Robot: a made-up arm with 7 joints.
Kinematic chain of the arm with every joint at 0, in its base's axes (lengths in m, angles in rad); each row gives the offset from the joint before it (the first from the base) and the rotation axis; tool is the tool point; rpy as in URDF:
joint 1: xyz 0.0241 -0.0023 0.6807 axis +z
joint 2: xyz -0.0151 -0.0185 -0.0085 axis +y
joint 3: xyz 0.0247 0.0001 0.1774 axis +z
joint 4: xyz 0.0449 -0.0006 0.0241 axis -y
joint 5: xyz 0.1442 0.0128 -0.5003 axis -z
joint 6: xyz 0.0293 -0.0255 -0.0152 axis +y
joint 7: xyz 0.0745 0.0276 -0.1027 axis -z
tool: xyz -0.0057 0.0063 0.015 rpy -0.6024 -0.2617 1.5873
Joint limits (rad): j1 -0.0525..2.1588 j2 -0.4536..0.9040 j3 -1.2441..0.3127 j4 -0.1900..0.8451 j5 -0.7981..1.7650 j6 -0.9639..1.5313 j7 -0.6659..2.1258
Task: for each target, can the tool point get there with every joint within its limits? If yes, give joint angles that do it. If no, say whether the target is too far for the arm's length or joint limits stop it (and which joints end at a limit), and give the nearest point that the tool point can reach.
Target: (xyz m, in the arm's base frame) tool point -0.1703 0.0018 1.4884
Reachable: no: joint limits stop it (at a limit: joint 1, joint 2, joint 3, joint 4, joint 6, joint 7) | nearest point -0.4006 0.2979 1.0167 | short by 0.603 m
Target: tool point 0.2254 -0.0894 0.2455
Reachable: yes | joints 0.5013 0.0436 -0.5508 0.0038 1.5489 0.3295 0.4532
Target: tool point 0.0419 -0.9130 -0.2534
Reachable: no: too far | nearest point 0.1196 -0.4894 0.2497 | short by 0.662 m
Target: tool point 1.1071 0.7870 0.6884
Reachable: no: too far | nearest point 0.5795 0.4025 0.6807 | short by 0.653 m
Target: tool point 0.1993 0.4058 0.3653
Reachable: yes | joints 1.2162 -0.1316 0.0164 0.2365 0.4696 0.4732 1.8147
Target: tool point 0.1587 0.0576 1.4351
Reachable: no: joint limits stop it (at a limit: joint 2, joint 4, joint 6, joint 7) | nearest point 0.4961 0.2077 1.0319 | short by 0.547 m
